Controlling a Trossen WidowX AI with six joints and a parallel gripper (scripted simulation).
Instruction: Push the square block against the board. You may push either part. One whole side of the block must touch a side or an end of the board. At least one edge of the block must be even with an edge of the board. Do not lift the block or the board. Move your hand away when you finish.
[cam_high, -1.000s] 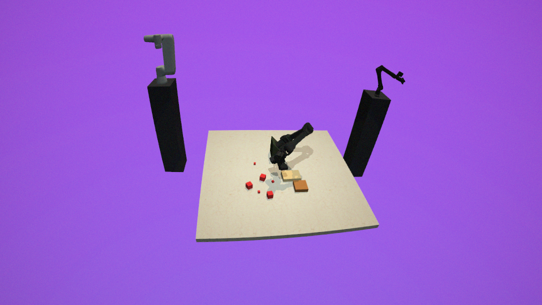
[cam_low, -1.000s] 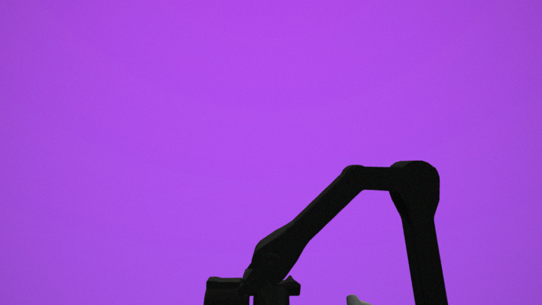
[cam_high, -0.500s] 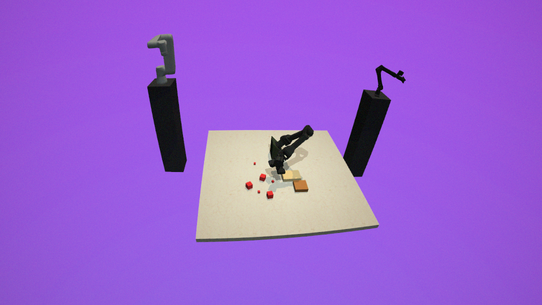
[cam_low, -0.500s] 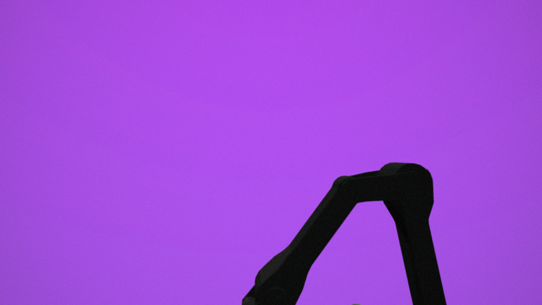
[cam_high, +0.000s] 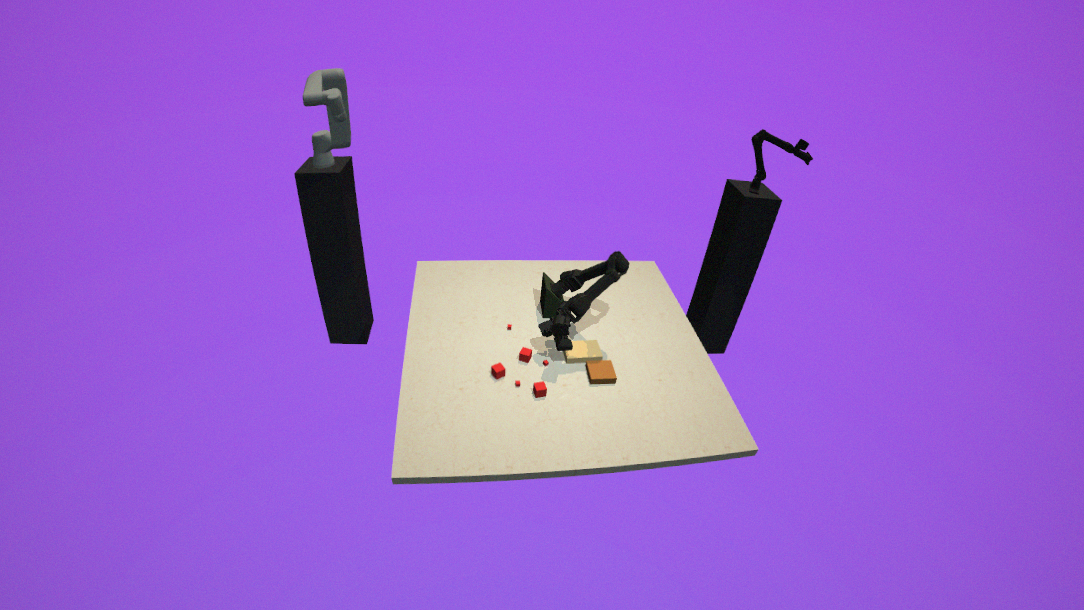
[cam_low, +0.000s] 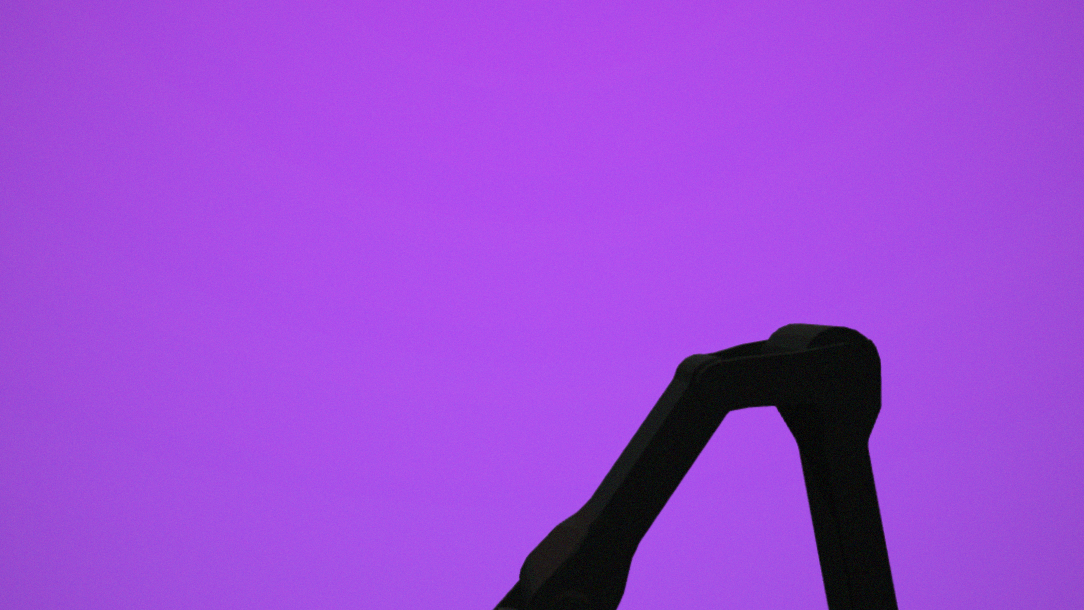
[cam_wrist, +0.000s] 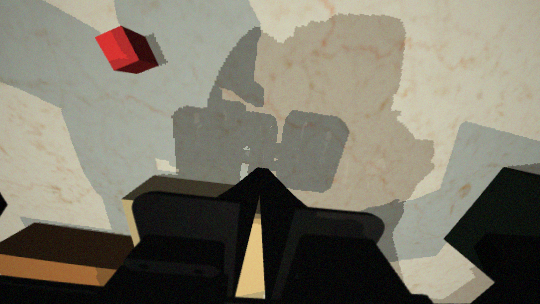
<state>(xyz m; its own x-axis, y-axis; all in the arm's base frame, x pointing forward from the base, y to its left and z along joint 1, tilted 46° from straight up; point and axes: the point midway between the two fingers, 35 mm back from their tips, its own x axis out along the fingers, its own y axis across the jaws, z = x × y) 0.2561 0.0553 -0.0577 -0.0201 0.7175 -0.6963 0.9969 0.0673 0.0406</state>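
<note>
Right now my gripper tip is 30 mm short of the pale tan board, 90 mm to the right of it and 10 mm below it. The rest, counted from my gripper tip: orange piece 150 mm ahead, 150 mm to the left, 10 mm above.
</note>
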